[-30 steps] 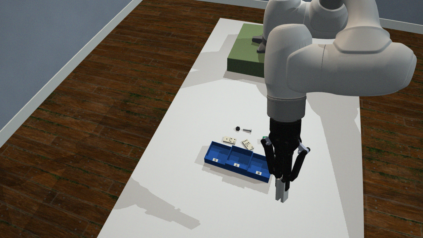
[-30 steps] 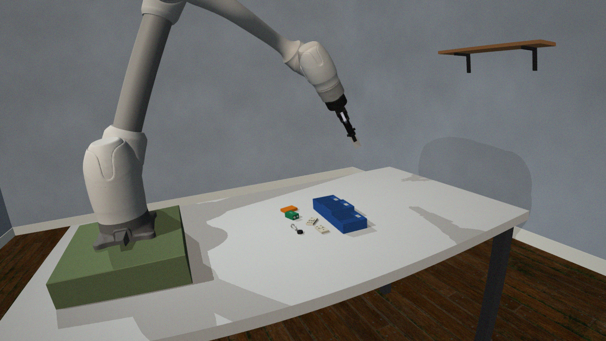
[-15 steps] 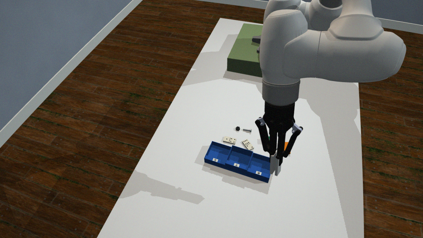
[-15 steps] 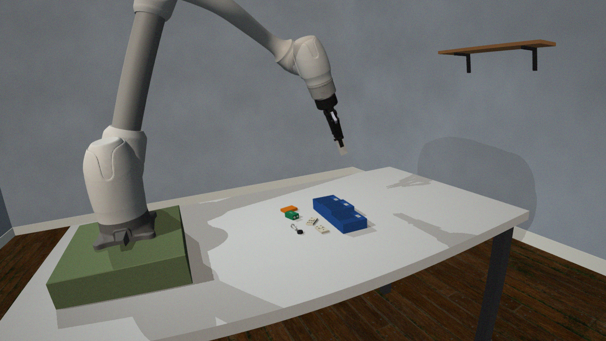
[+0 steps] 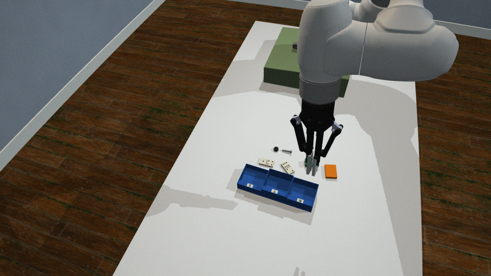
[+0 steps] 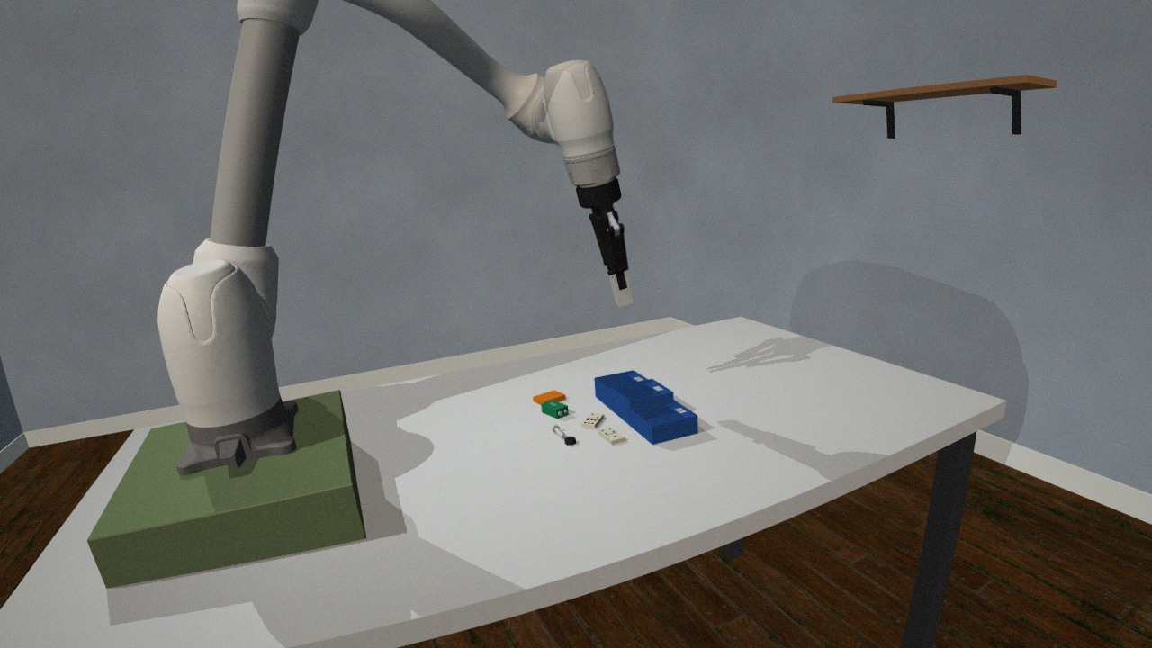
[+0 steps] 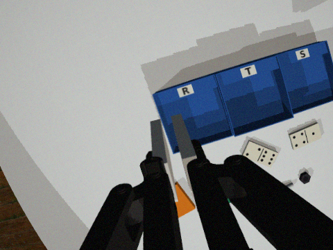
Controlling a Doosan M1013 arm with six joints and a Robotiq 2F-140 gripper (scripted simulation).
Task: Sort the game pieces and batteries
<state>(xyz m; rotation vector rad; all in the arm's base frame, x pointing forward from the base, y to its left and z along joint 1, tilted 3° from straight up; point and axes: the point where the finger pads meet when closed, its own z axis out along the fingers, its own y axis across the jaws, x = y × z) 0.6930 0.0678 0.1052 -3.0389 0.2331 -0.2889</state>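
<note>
Right now the blue three-compartment bin is 2 cm behind my hand, 9 cm to the right of it and 19 cm below it. The rest, counted from my hand: green 9 V battery 15 cm behind, 1 cm to the right, 21 cm below; then orange block 13 cm behind, 7 cm to the left, 21 cm below; then cream domino 11 cm behind, 8 cm to the right, 21 cm below.
</note>
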